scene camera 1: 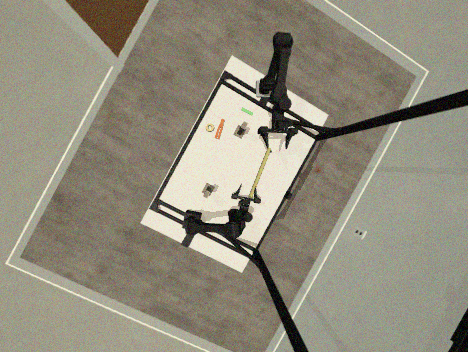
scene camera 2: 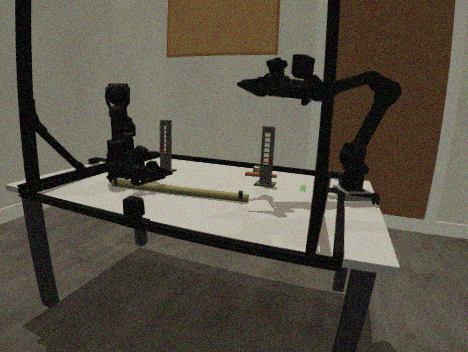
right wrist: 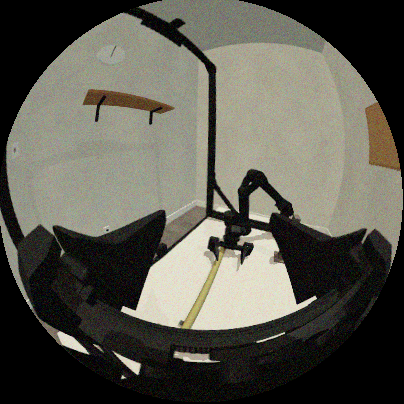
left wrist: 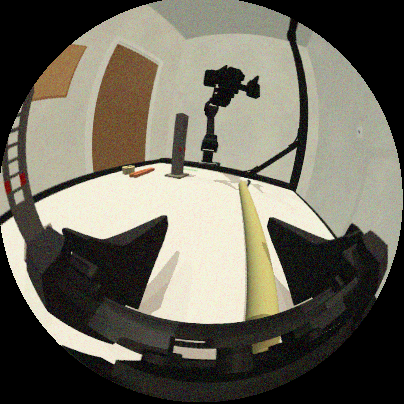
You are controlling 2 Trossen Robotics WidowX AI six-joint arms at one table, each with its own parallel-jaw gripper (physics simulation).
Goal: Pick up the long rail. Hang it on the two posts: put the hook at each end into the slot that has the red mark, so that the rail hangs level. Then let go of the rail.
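Seen in the pictures: left gripper, fingertip midpoint: [scene camera 1: 248,185] [scene camera 2: 169,174] [right wrist: 229,261] [left wrist: 219,221]; right gripper, fingertip midpoint: [scene camera 1: 277,148] [scene camera 2: 239,83] [right wrist: 220,216] [left wrist: 242,70]; left arm's base, origin of the base link: [scene camera 1: 191,221]; right arm's base, origin of the base link: [scene camera 1: 264,88] [scene camera 2: 352,188] [left wrist: 206,161].
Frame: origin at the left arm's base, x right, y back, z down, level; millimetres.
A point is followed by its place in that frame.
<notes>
The long yellow rail [scene camera 1: 260,172] {x 364, y -390, z 51 mm} [scene camera 2: 190,191] {x 374, y -382, z 58 mm} [left wrist: 260,270] {x 339, y -262, z 52 mm} [right wrist: 202,295] {x 368, y -433, z 51 mm} lies on the table. A small dark hook [scene camera 2: 241,194] {x 404, y -540, z 48 mm} [left wrist: 248,183] {x 400, y -532, z 49 mm} shows near its far end from my left gripper. Two upright grey slotted posts stand behind it: one post [scene camera 1: 209,189] {x 65, y -226, z -52 mm} [scene camera 2: 165,121] {x 70, y -210, z -133 mm} nearer my left arm, the other post [scene camera 1: 241,130] {x 172, y -599, z -80 mm} [scene camera 2: 269,129] {x 190, y -620, z -129 mm} [left wrist: 179,140] {x 183, y -597, z -45 mm} nearer my right. Both carry red marks. My left gripper [scene camera 1: 246,188] {x 300, y -293, z 28 mm} [left wrist: 219,221] {x 300, y -293, z 28 mm} is open, low over the rail's near end; the rail runs between its fingers, closer to the right-hand one. My right gripper [scene camera 1: 277,147] {x 344, y -516, z -273 mm} [scene camera 2: 240,85] {x 344, y -516, z -273 mm} is open, high above the other end.
An orange bar [scene camera 1: 220,129] {x 51, y -603, z 64 mm} [left wrist: 142,172] {x 59, y -584, z 68 mm} and a yellow ring [scene camera 1: 210,128] {x -10, y -586, z 51 mm} [left wrist: 128,170] {x -1, y -578, z 63 mm} lie behind the posts. A green strip [scene camera 1: 247,111] {x 197, y -758, z 74 mm} [scene camera 2: 303,188] {x 202, y -757, z 75 mm} lies nearer the right arm's base. Black frame bars edge the table, with an upright [scene camera 2: 324,125] {x 703, y -692, z -183 mm} at the right in scene camera 2.
</notes>
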